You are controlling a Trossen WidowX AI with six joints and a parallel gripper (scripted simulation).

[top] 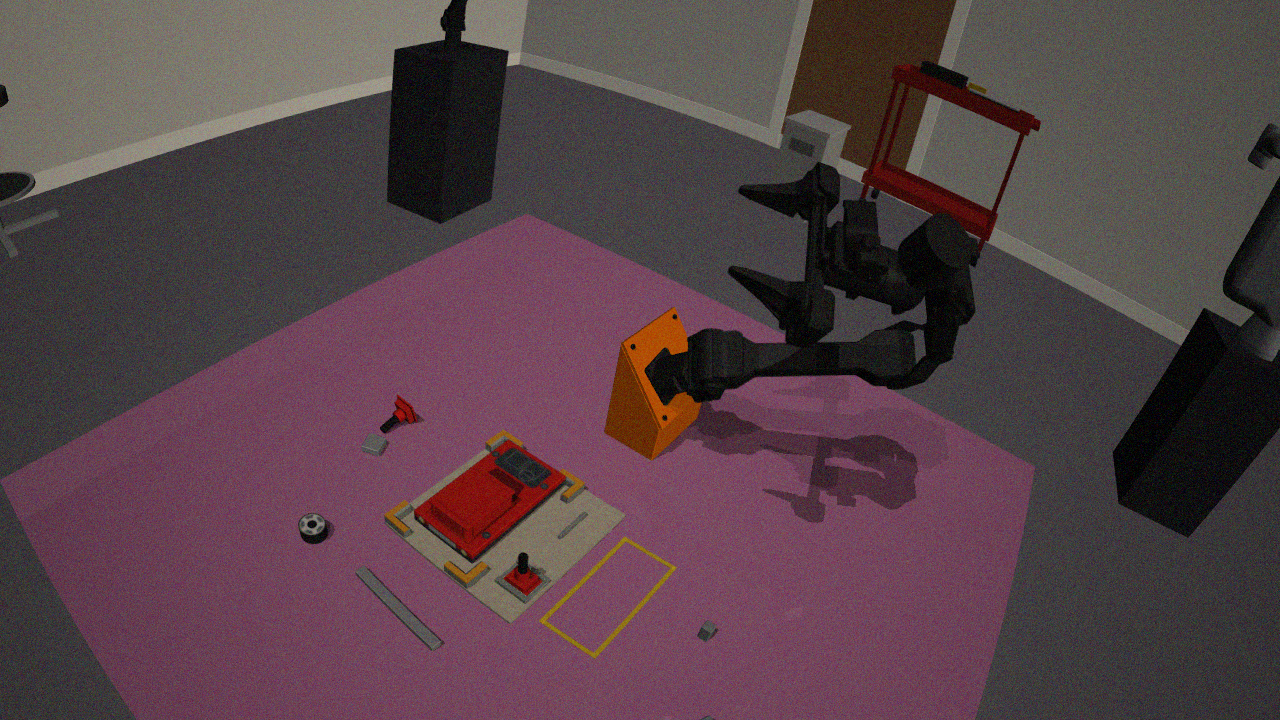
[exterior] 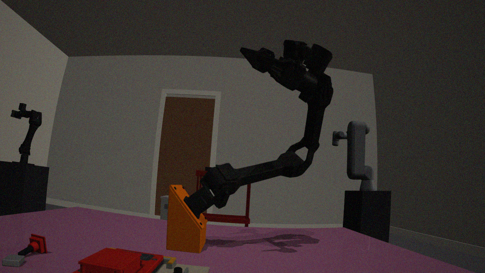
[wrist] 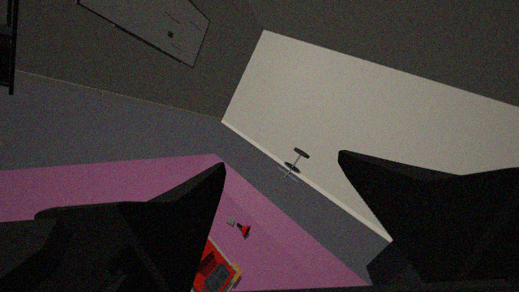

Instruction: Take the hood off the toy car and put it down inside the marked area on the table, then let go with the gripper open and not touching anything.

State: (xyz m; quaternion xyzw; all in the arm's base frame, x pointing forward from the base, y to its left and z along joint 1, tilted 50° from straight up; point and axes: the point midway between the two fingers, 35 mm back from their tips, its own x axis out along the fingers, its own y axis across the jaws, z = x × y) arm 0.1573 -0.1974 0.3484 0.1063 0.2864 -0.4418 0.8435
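Now: gripper tip 440 mm above the red hood, 210 mm to the left of it and 110 mm short of it. The rest, counted from my gripper tip: black wheel 470 mm below, 360 mm to the right, 280 mm ahead; then beige base plate 470 mm below, 190 mm to the right, 90 mm ahead; then grey engine block 450 mm below, 210 mm to the right, 110 mm ahead.
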